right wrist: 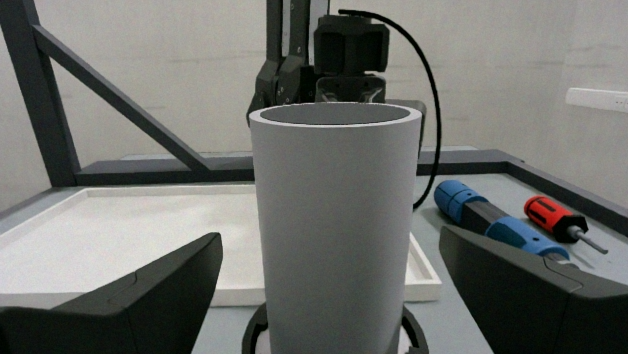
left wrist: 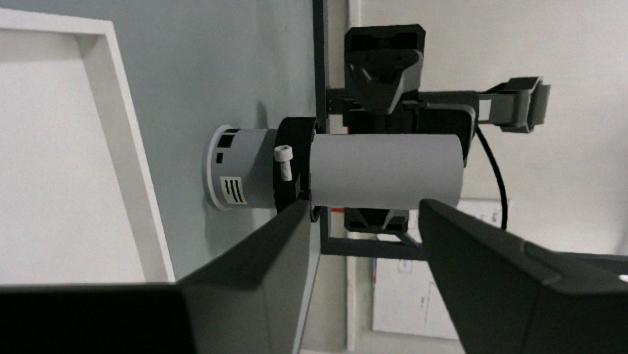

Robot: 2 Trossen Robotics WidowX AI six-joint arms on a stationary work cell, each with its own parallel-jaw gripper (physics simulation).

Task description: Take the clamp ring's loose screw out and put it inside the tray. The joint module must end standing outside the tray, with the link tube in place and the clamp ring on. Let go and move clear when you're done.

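Frame: origin at the left arm's base, x back, y left, z down, level; centimetres.
Where they show: left gripper, fingertip midpoint: (left wrist: pixel 363 212); right gripper, fingertip midpoint: (right wrist: pixel 331 240) (left wrist: pixel 378 174); right arm's base, origin of the base link: (left wrist: pixel 327 101).
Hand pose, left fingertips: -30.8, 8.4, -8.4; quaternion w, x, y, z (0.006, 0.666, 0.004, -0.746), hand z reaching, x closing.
Each offset is from my left fingertips to the top centre of the thing, as dx, dy, dz.
The grey joint module @(-11.3, -3.2, +4.0) (left wrist: pixel 257 167) stands upright outside the white tray @(+9.7, -14.7, +8.7) (left wrist: pixel 126 100) (right wrist: pixel 240 298). The black clamp ring @(-11.0, -3.2, +3.2) (left wrist: pixel 300 135) (right wrist: pixel 252 330) is around its top, and the grey link tube @(-11.3, -3.2, -5.7) (left wrist: pixel 385 170) (right wrist: pixel 335 225) stands upright in it. The loose screw @(-7.0, -1.7, +4.0) (left wrist: pixel 284 156) is at the clamp ring's side in the left wrist view, its pale head and part of its shank showing. My left gripper is partly open and empty, in front of the tube. My right gripper (right wrist: pixel 331 240) is wide open, its fingers apart from the tube on both sides.
A blue and black tool @(+2.8, +14.4, +6.2) (right wrist: pixel 480 215) and a red screwdriver @(+6.1, +22.4, +7.4) (right wrist: pixel 550 215) lie on the table right of the tray in the right wrist view. A black arm with a cable (right wrist: pixel 350 47) stands behind the tube. Dark frame beams (right wrist: pixel 150 175) edge the table.
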